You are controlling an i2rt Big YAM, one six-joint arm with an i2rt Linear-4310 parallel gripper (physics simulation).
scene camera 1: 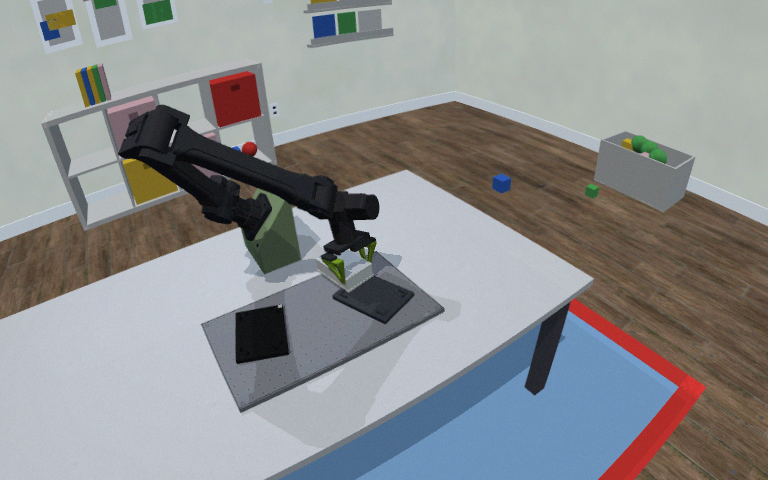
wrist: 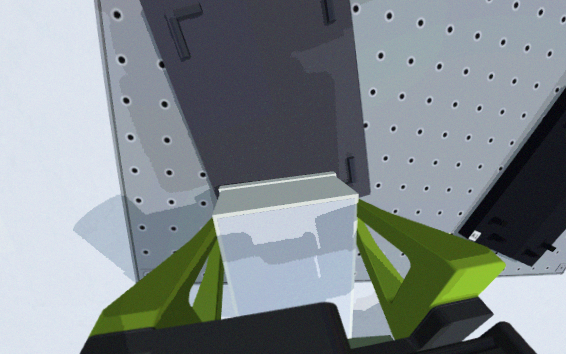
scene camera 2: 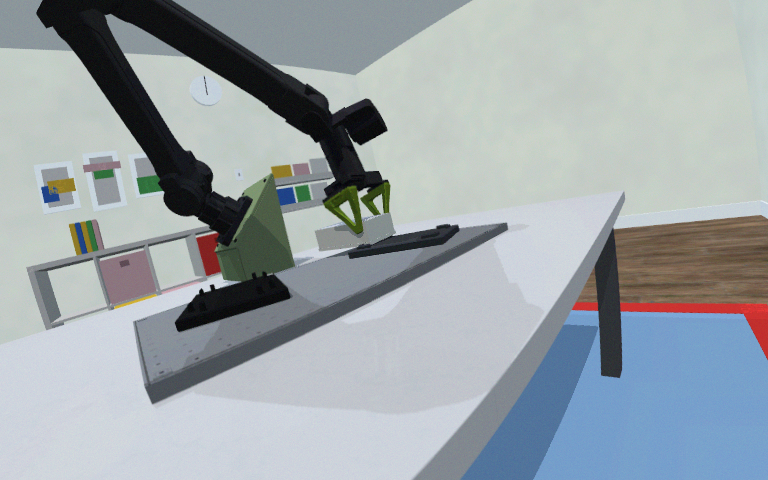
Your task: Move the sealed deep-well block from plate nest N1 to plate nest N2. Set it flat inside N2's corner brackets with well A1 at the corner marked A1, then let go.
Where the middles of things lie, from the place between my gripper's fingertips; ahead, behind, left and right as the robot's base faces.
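I see that the white deep-well block (scene camera 2: 378, 227) is 10 mm to the right of my hand and 50 mm behind it.
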